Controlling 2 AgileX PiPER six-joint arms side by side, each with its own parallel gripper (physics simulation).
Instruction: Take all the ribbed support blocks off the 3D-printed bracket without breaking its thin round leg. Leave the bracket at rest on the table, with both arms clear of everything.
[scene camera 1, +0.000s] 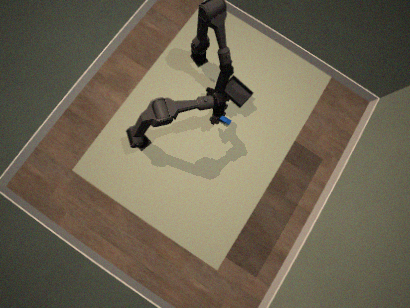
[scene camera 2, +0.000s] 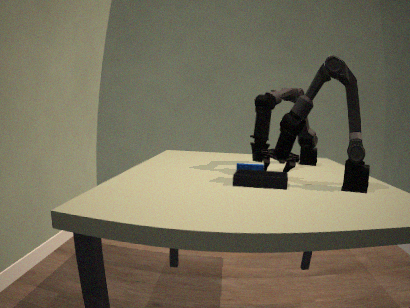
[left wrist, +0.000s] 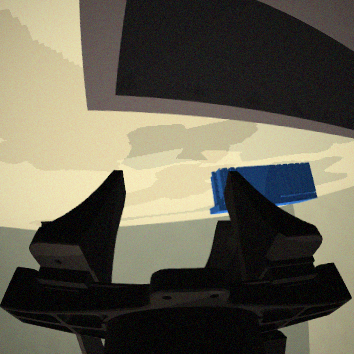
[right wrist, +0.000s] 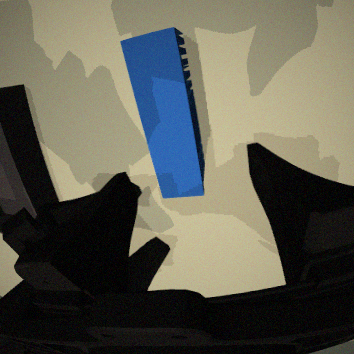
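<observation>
The blue bracket piece (scene camera 1: 225, 120) (scene camera 2: 250, 166) (left wrist: 270, 185) (right wrist: 172, 125) stands on the table beside the dark box. Rib-like teeth show along its right side in the right wrist view and at its left end in the left wrist view. I cannot make out the thin round leg, or tell bracket from support blocks. My right gripper (right wrist: 187, 172) (scene camera 1: 216, 119) is open and empty; the near end of the blue piece shows beyond its fingertips. My left gripper (left wrist: 175, 181) (scene camera 2: 277, 169) is open and empty, close to the right gripper and box.
An open dark box (scene camera 1: 247, 100) (scene camera 2: 260, 180) (left wrist: 102, 75) stands next to the blue piece. The two arms meet closely here. A dark fingertip (right wrist: 155, 252), apparently the left gripper's, shows beside the right gripper's left finger. The pale table top (scene camera 1: 190, 220) (scene camera 2: 165, 210) extends around them.
</observation>
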